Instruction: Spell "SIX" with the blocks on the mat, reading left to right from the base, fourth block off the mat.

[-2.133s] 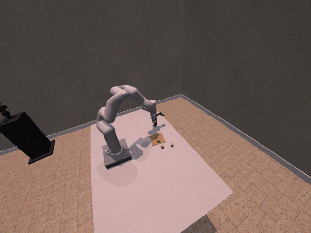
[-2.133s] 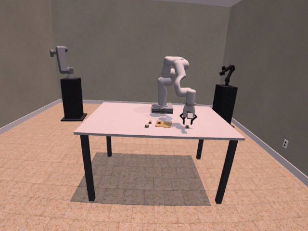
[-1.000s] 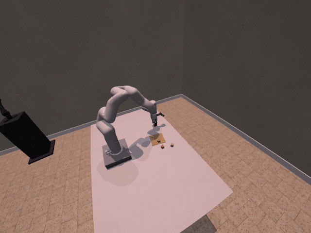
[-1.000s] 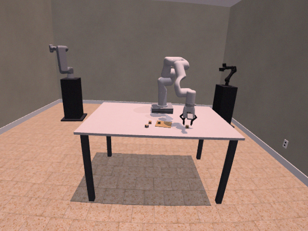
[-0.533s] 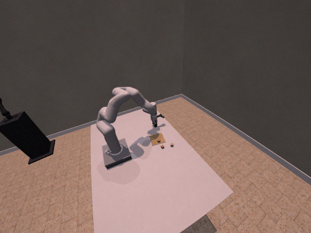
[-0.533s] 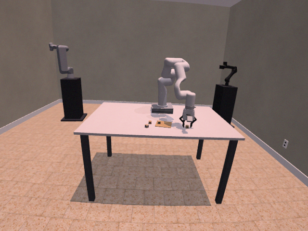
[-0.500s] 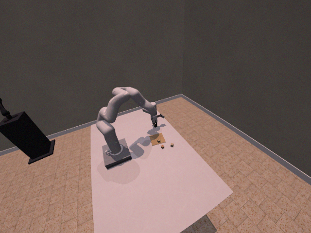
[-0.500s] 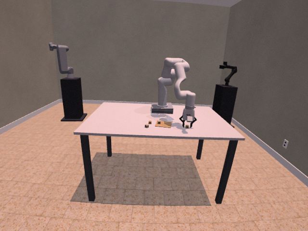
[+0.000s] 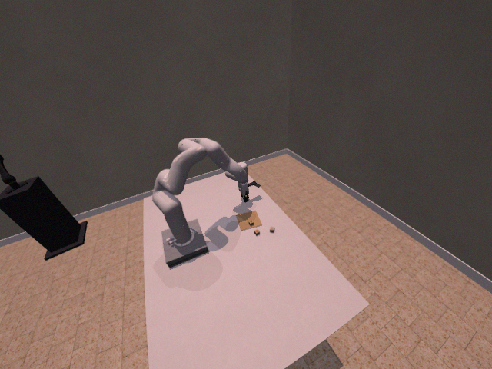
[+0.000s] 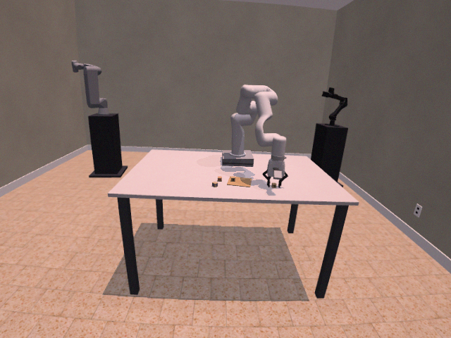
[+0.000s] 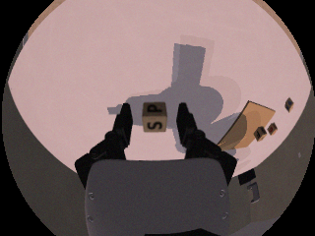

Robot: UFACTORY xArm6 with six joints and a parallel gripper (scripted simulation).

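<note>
My gripper is now 9 cm past the tan mat, 19 cm to the left of it and 2 cm above it.
</note>
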